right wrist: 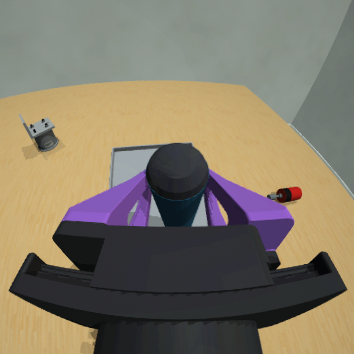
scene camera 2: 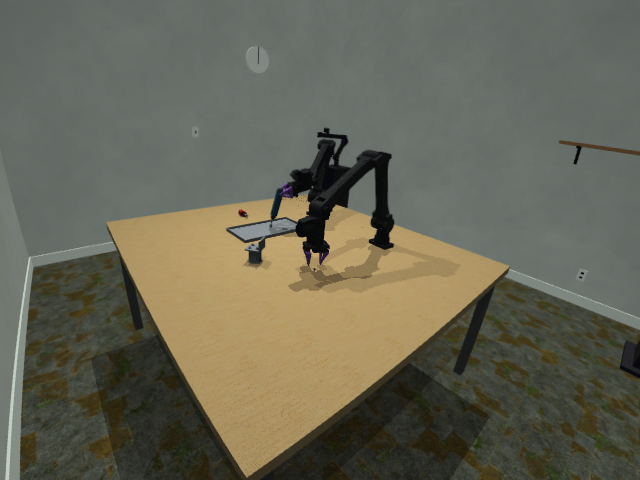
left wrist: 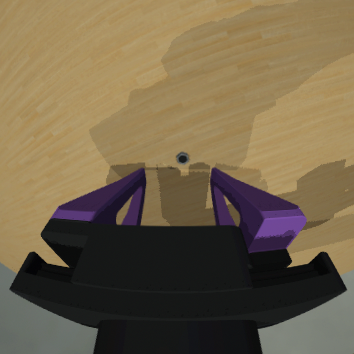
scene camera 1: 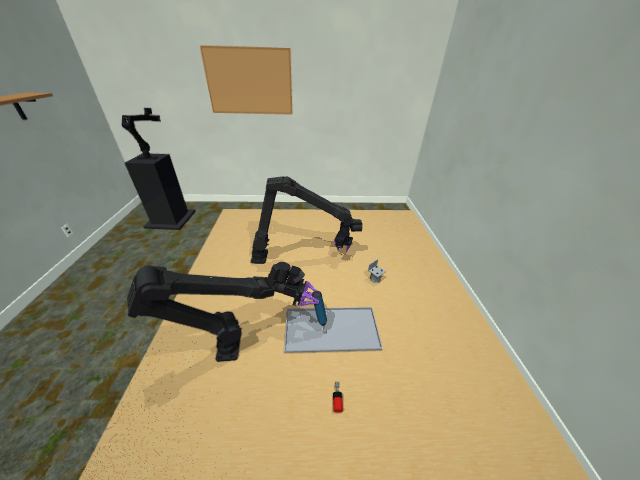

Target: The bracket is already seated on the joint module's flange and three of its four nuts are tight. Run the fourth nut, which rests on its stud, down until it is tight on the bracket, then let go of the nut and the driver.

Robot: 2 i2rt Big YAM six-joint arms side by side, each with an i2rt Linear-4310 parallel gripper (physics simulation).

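Pixels of known places: left gripper, between the fingertips: (scene camera 2: pixel 314 264) (left wrist: pixel 177 174) (scene camera 1: pixel 342 251); right gripper, between the fingertips: (right wrist: pixel 177 174) (scene camera 2: pixel 278 194) (scene camera 1: pixel 319 298); left arm's base, origin of its link: (scene camera 2: pixel 380 244) (scene camera 1: pixel 259 257); right arm's base, origin of its link: (scene camera 1: pixel 229 347).
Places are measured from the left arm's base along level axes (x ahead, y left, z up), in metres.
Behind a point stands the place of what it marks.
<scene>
The grey bracket (scene camera 1: pixel 376 271) {y -0.169, x 0.683, z 0.065 m} (scene camera 2: pixel 252 247) {y -0.167, x 0.697, z 0.066 m} (right wrist: pixel 43 127) {y -0.180, x 0.679, z 0.065 m} sits on the dark joint module (scene camera 1: pixel 375 279) {y -0.190, x 0.680, z 0.025 m} (scene camera 2: pixel 254 256) {y -0.138, x 0.703, z 0.035 m} (right wrist: pixel 47 141) {y -0.181, x 0.665, z 0.027 m}. Several dark studs or nuts show on its plate, too small to tell apart. A hex nut (left wrist: pixel 182 158) {y 0.044, x 0.507, z 0.005 m} (scene camera 2: pixel 314 269) {y 0.049, x 0.511, z 0.004 m} lies on the table beneath my left gripper (scene camera 1: pixel 343 250) {y 0.046, x 0.512, z 0.026 m} (scene camera 2: pixel 315 265) {y 0.046, x 0.512, z 0.026 m} (left wrist: pixel 178 170) {y 0.046, x 0.512, z 0.026 m}, which is open and empty, pointing down just above it. My right gripper (scene camera 1: pixel 315 297) {y -0.488, x 0.369, z 0.206 m} (scene camera 2: pixel 281 191) {y -0.488, x 0.369, z 0.206 m} (right wrist: pixel 177 174) {y -0.488, x 0.369, z 0.206 m} is shut on the blue driver (scene camera 1: pixel 321 310) {y -0.512, x 0.377, z 0.161 m} (scene camera 2: pixel 276 204) {y -0.479, x 0.383, z 0.150 m} (right wrist: pixel 177 210) {y -0.484, x 0.340, z 0.201 m}, tilted, its tip low over the tray.
The shallow grey tray (scene camera 1: pixel 333 351) {y -0.602, x 0.434, z 0.003 m} (scene camera 2: pixel 236 235) {y -0.466, x 0.638, z 0.011 m} (right wrist: pixel 111 167) {y -0.379, x 0.560, z 0.014 m} lies under the blue driver. A red-handled driver (scene camera 1: pixel 337 403) {y -0.812, x 0.439, z 0.033 m} (scene camera 2: pixel 241 212) {y -0.786, x 0.456, z 0.028 m} (right wrist: pixel 290 194) {y -0.788, x 0.431, z 0.032 m} lies on the table beyond it. The bracket stands between the tray and the left gripper, off to one side.
</scene>
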